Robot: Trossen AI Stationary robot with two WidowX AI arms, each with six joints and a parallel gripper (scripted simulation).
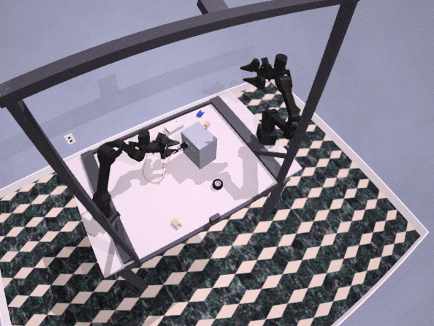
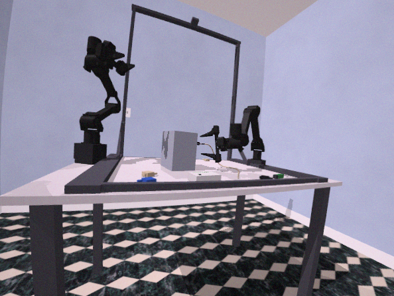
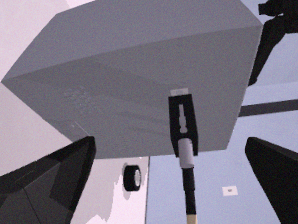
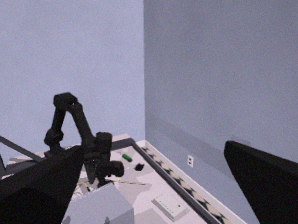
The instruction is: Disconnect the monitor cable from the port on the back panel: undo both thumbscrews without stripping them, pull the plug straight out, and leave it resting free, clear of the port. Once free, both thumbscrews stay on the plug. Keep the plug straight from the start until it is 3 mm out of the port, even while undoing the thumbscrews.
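Now: left hand 40 mm past the grey box, 140 mm to the left of it and 40 mm above it.
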